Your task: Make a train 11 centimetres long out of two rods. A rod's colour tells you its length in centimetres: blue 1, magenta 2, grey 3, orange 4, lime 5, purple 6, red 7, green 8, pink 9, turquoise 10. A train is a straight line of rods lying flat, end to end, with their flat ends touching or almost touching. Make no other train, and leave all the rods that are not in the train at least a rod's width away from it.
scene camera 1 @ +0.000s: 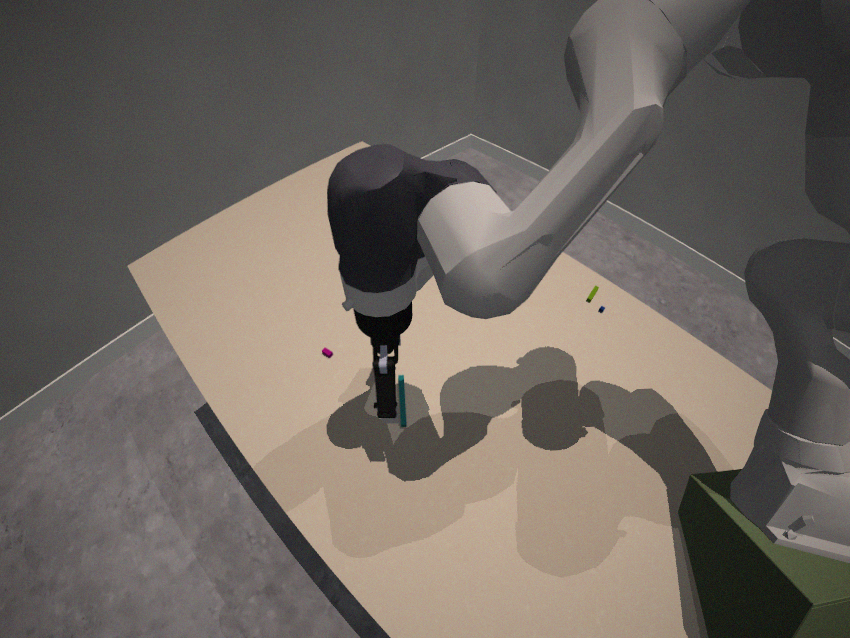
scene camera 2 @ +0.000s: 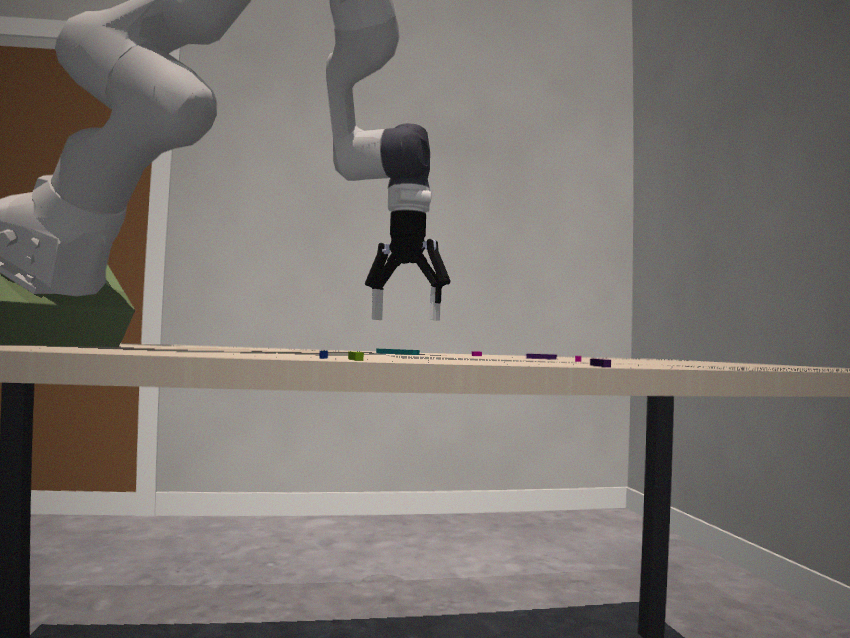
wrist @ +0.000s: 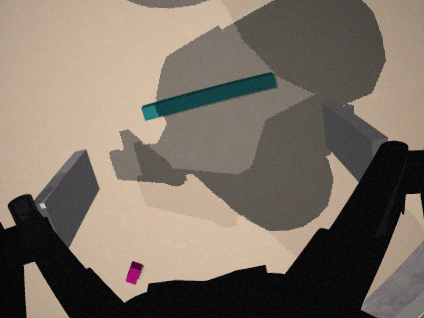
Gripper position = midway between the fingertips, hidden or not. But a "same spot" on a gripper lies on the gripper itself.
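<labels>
My gripper is visible in the wrist view, in scene camera 2 and in scene camera 1 (392,380). On my gripper, (wrist: 352,250) and (scene camera 2: 388,258) are the same spot.
</labels>
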